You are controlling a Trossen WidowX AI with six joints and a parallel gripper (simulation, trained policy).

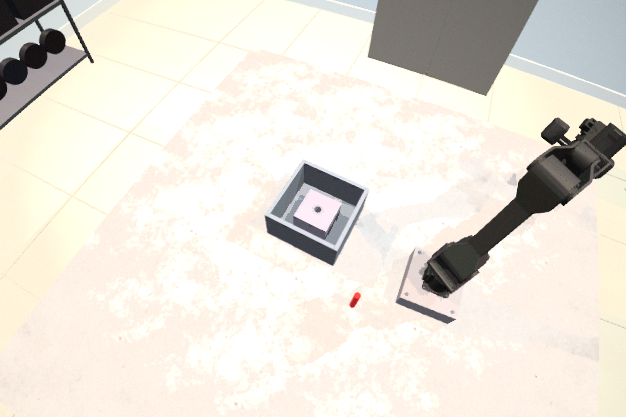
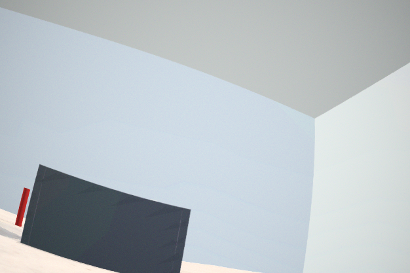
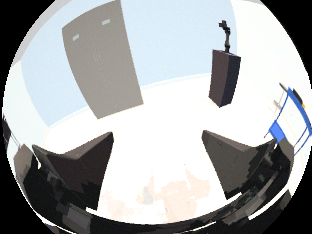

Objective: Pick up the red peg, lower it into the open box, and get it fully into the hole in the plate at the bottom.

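The red peg is 41 cm ahead of my gripper tip, 59 cm to the left of it and 16 cm below it. From my gripper tip the other things lie so: grey box: 57 cm ahead, 42 cm to the left, 17 cm below.
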